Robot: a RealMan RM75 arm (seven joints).
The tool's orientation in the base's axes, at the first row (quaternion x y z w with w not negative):
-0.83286, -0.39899, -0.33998, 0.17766
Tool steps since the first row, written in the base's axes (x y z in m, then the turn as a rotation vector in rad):
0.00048, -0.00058, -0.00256, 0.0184, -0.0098, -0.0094
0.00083, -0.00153, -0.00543, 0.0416, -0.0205, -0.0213
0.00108, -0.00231, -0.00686, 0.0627, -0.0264, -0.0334
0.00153, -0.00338, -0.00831, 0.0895, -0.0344, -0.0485
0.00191, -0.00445, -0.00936, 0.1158, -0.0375, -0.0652
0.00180, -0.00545, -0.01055, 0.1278, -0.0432, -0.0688
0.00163, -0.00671, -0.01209, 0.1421, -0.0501, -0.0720
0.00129, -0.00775, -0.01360, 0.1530, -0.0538, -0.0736
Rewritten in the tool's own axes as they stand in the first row. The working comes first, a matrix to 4 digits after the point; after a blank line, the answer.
The tool's axes in the first row as the columns of a matrix, in the base's axes (used below as rounded here):
0.4504, 0.7854, 0.4245
0.5438, -0.6185, 0.5672
0.7081, -0.0246, -0.7057

-0.00191, 0.00080, 0.00168, -0.0037, 0.0207, 0.0089
-0.00430, 0.00173, 0.00332, -0.0075, 0.0459, 0.0211
-0.00563, 0.00245, 0.00399, -0.0098, 0.0664, 0.0352
-0.00703, 0.00350, 0.00460, -0.0127, 0.0928, 0.0527
-0.00819, 0.00448, 0.00489, -0.0144, 0.1157, 0.0739
-0.00962, 0.00504, 0.00512, -0.0146, 0.1288, 0.0783
-0.01148, 0.00573, 0.00542, -0.0142, 0.1444, 0.0827
-0.01326, 0.00614, 0.00575, -0.0125, 0.1553, 0.0864

